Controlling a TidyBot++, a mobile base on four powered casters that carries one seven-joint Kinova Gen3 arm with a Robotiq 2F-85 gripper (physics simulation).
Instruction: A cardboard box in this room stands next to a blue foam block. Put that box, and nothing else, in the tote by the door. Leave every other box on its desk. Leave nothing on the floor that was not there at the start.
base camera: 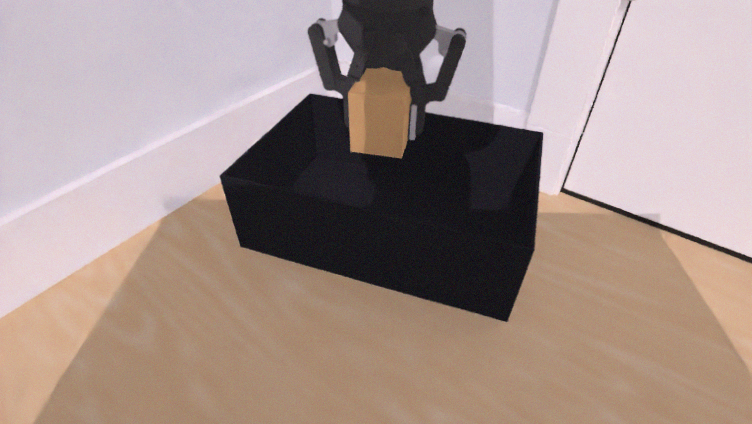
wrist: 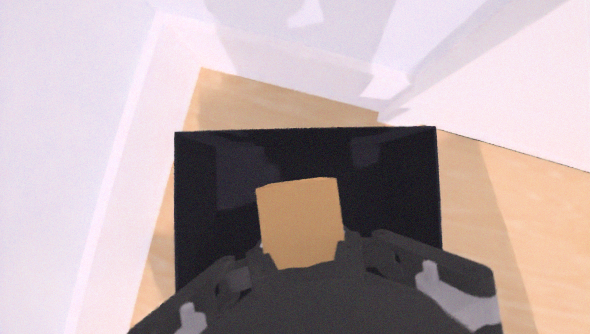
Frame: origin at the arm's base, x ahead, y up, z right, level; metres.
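Where they show: gripper, fingertip midpoint: (base camera: 383, 133).
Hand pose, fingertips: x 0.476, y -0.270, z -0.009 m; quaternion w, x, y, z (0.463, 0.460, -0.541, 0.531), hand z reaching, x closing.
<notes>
After its pixels a point has its place.
A tan cardboard box (base camera: 380, 123) @[x 0.439, y -0.239, z -0.011 m] (wrist: 300, 220) @[x 0.507, y -0.213, z -0.003 m] is held upright between the fingers of my gripper (base camera: 383, 118) @[x 0.476, y -0.270, z -0.009 m] (wrist: 302, 236) @[x 0.476, y -0.270, z -0.009 m], which points down and is shut on it. The black open-topped tote (base camera: 376, 247) @[x 0.383, y -0.340, z -0.011 m] (wrist: 400, 200) @[x 0.445, y -0.365, z 0.144 m] stands on the floor by the door. The box is over the tote's opening in both views, within its rim as seen from the wrist. In the base camera view the box's lower end is near the height of the tote's rim; its exact height is hard to tell. The blue foam block does not show in either view.
A pale wall with a white baseboard (base camera: 131, 210) @[x 0.450, y -0.365, z -0.299 m] (wrist: 120, 200) @[x 0.571, y -0.323, z -0.222 m] runs along the left of the tote, and another wall stands behind it. The white door (base camera: 679, 121) @[x 0.506, y -0.259, z 0.301 m] (wrist: 540, 100) @[x 0.528, y -0.268, z 0.266 m] is at the right. The wooden floor (base camera: 315, 358) @[x 0.297, y -0.397, z -0.061 m] (wrist: 475, 200) @[x 0.391, y -0.397, z 0.291 m] shows around the tote.
</notes>
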